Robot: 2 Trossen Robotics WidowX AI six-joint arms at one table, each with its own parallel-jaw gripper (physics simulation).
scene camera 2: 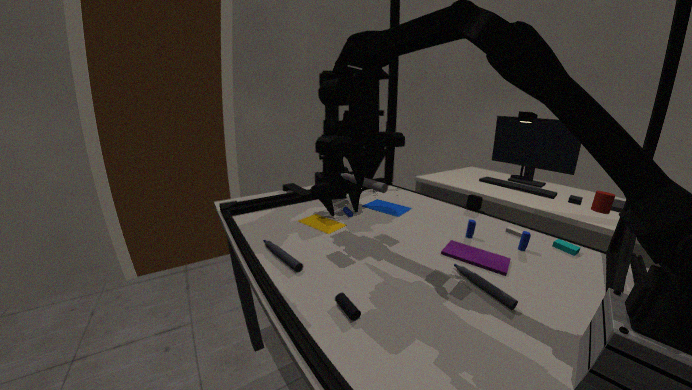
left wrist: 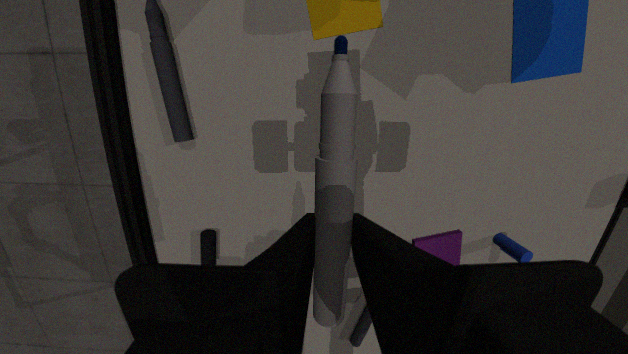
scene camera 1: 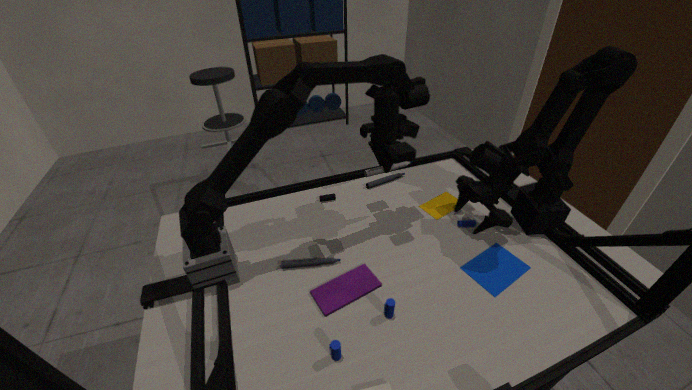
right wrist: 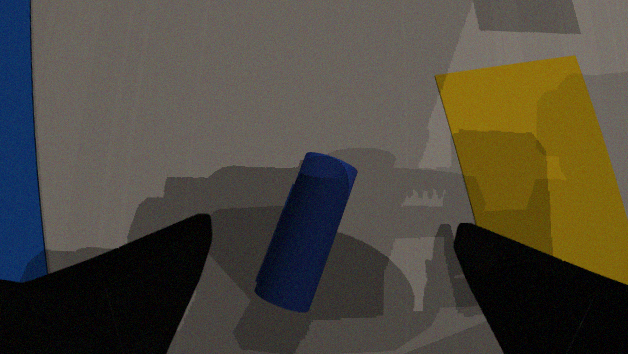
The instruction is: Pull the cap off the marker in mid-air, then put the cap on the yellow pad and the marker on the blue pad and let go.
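Frame: origin at the left arm's base, x right, y ahead, z up, level; millimetres.
Where they show: left gripper, between the fingertips: [scene camera 2: 363, 184] [left wrist: 332, 221] [scene camera 1: 385, 170]; right gripper, between the fingertips: [scene camera 2: 345, 213] [scene camera 1: 464, 222] [right wrist: 335, 231]; left arm's base, origin of its link: [scene camera 2: 663, 327] [scene camera 1: 205, 245]; right arm's base, origin of its link: [scene camera 1: 544, 198].
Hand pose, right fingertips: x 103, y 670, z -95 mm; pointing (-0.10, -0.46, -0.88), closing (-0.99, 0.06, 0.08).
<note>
Things, the pixels of their top centre, and the offset from my right fingertips.
- light grey marker, centre of its top: [left wrist: 337, 213] [scene camera 2: 360, 176] [scene camera 1: 389, 164] dx -123, dy -190, dz +172 mm
- blue cap, centre of its top: [right wrist: 307, 230] [scene camera 1: 467, 221] [scene camera 2: 348, 208] dx +11, dy -1, dz +15 mm
- yellow pad, centre of its top: [right wrist: 553, 204] [scene camera 2: 321, 223] [scene camera 1: 442, 204] dx -94, dy -7, dz -3 mm
- blue pad, centre of its top: [left wrist: 552, 12] [scene camera 1: 495, 267] [scene camera 2: 386, 207] dx +162, dy -33, dz -3 mm
- black cap, centre of its top: [left wrist: 205, 253] [scene camera 2: 347, 301] [scene camera 1: 327, 195] dx -261, dy -319, dz +17 mm
- purple block, centre of its top: [left wrist: 436, 278] [scene camera 1: 346, 287] [scene camera 2: 476, 254] dx +65, dy -395, dz +4 mm
- teal block, centre of its top: [scene camera 2: 567, 244] dx +299, dy -574, dz +11 mm
My left gripper [left wrist: 332, 221] [scene camera 1: 387, 167] is shut on a light grey marker [left wrist: 337, 125] [scene camera 2: 372, 183], held uncapped above the table with its blue tip bare. My right gripper [right wrist: 335, 231] [scene camera 1: 465, 220] [scene camera 2: 345, 212] is open, low over the table, its fingers on either side of a blue cap [right wrist: 306, 232] [scene camera 1: 466, 223] [scene camera 2: 348, 212] and not touching it. The cap lies on its side on the table between the yellow pad [scene camera 1: 435, 206] [scene camera 2: 320, 225] [right wrist: 510, 100] and the blue pad [scene camera 1: 505, 275] [scene camera 2: 390, 207] [left wrist: 565, 45] [right wrist: 15, 150].
Two dark grey markers [scene camera 1: 385, 180] [scene camera 1: 310, 263] and a black cap [scene camera 1: 327, 198] [scene camera 2: 347, 306] lie on the table. A purple block [scene camera 1: 346, 290] [scene camera 2: 475, 257] lies near two upright blue caps [scene camera 1: 389, 308] [scene camera 1: 335, 350]. A teal block [scene camera 2: 566, 247] lies near the table's far edge in scene camera 2.
</note>
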